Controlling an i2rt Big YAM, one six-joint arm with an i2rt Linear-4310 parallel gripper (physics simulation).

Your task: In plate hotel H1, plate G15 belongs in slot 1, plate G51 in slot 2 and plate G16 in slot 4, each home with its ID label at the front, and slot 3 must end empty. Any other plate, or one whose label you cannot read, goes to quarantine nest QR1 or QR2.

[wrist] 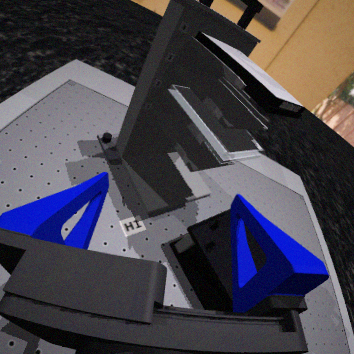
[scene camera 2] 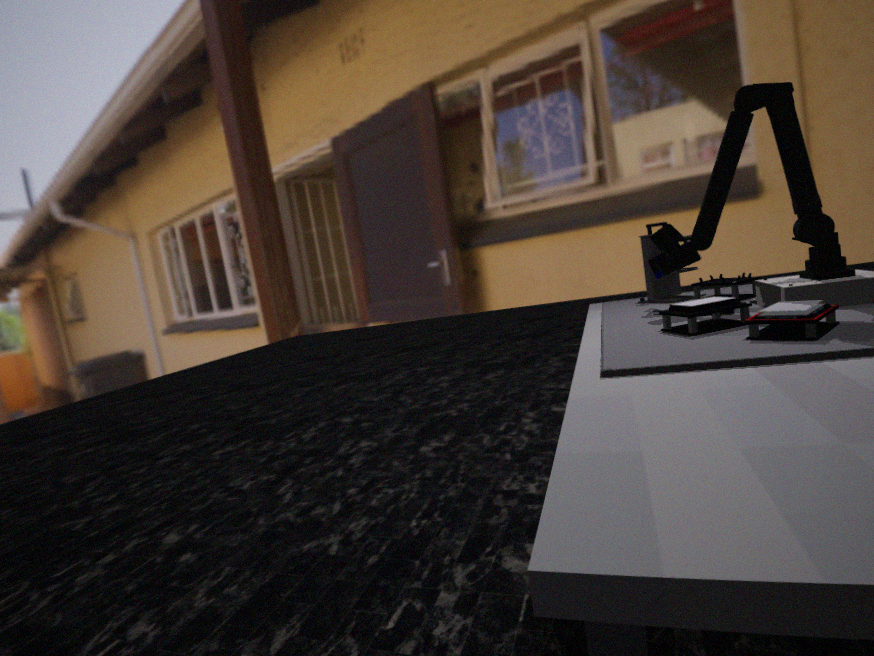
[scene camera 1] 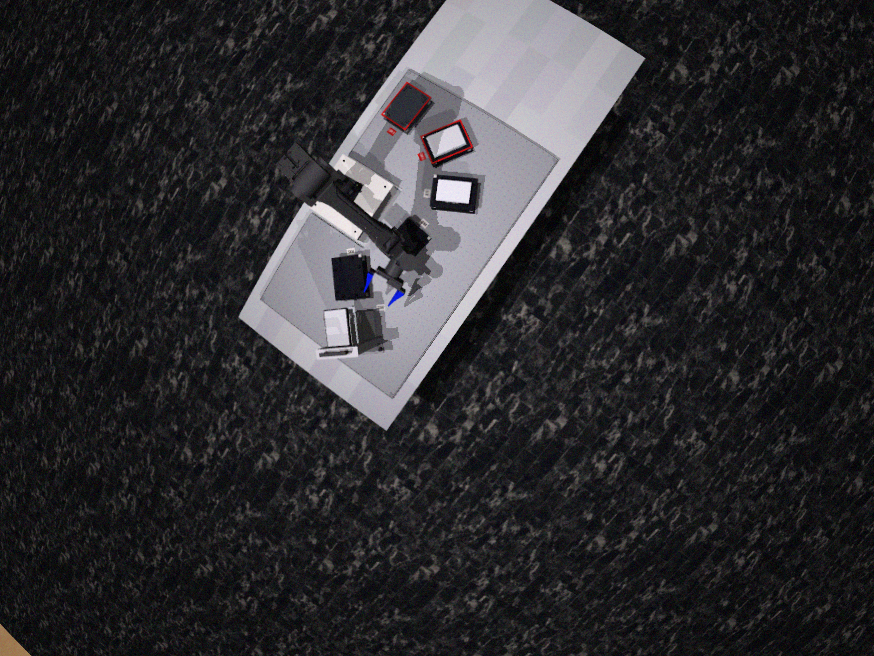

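Where they show: gripper, between the fingertips: (wrist: pixel 171 189) (scene camera 1: pixel 376 299); arm's base, origin of its link: (scene camera 2: pixel 826 276) (scene camera 1: pixel 346 194).
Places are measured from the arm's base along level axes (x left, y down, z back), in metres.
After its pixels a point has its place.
Observation:
Plate hotel H1 (scene camera 1: pixel 337 352) {y -0.222, x -0.448, z -0.349 m} (scene camera 2: pixel 660 278) {y -0.020, x -0.436, z -0.349 m} (wrist: pixel 165 120) {y -0.040, x -0.418, z -0.344 m} is a grey upright tower. A black plate with a white top (scene camera 1: pixel 337 326) {y -0.160, x -0.395, z -0.288 m} (wrist: pixel 255 72) {y -0.160, x -0.378, z -0.292 m} is in its highest slot; its label is too small to read. A clear plate (wrist: pixel 215 132) {y -0.089, x -0.357, z -0.295 m} lies lower, seemingly in slot 2. My gripper (scene camera 1: pixel 377 298) {y -0.084, x -0.258, z -0.335 m} (scene camera 2: pixel 658 272) {y -0.084, x -0.258, z -0.335 m} (wrist: pixel 171 189) {y -0.084, x -0.258, z -0.335 m} is open and empty, in front of the hotel and apart from it. A red-rimmed quarantine nest (scene camera 1: pixel 467 131) {y 0.061, x 0.452, z -0.252 m} holds a white-topped plate (scene camera 1: pixel 446 141) {y 0.007, x 0.359, z -0.221 m} (scene camera 2: pixel 792 309) {y 0.006, x 0.412, z -0.232 m}. The other red-rimmed nest (scene camera 1: pixel 406 106) {y 0.021, x 0.410, z -0.006 m} shows a dark surface. Their tags are unreadable.
A black nest (scene camera 1: pixel 350 276) {y 0.001, x -0.254, z -0.185 m} (wrist: pixel 200 260) {y 0.056, x -0.275, z -0.226 m} stands beside the hotel, under the right finger in the wrist view. Another white-topped plate (scene camera 1: pixel 453 191) {y -0.003, x 0.209, z -0.348 m} (scene camera 2: pixel 702 304) {y -0.003, x 0.260, z -0.360 m} sits on a black nest. The H1 tag (wrist: pixel 133 226) {y 0.060, x -0.298, z -0.331 m} lies before the tower. The arm's pale base (scene camera 1: pixel 367 185) {y 0.000, x 0.069, z -0.056 m} is behind.

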